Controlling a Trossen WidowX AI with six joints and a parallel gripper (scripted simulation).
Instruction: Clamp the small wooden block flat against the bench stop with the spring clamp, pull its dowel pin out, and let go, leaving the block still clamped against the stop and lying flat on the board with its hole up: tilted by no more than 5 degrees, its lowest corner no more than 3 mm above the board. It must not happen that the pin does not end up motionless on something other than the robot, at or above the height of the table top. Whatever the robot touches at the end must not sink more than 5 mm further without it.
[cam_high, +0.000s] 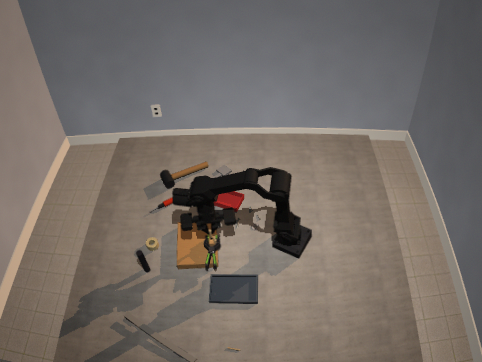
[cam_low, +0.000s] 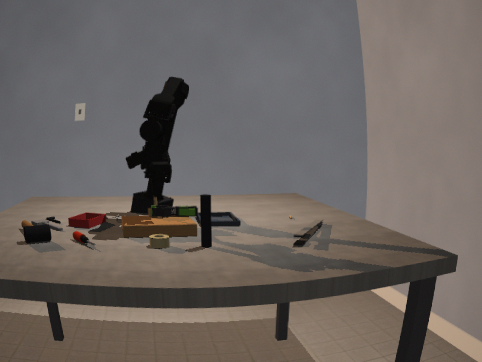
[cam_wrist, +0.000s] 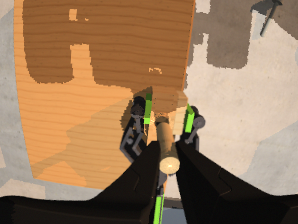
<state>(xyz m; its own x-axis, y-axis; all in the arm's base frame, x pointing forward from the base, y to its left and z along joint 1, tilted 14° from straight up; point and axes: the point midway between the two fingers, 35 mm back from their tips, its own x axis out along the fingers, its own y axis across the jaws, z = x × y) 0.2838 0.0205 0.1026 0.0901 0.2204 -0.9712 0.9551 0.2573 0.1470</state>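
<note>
Now: hand 80 mm above the small wooden block. From my hand the other things lie so: wooden board 60 mm ahead, 10 mm to the left, 110 mm below; bench stop 10 mm behind, 10 mm to the right, 80 mm below; dowel pin 40 mm below.
</note>
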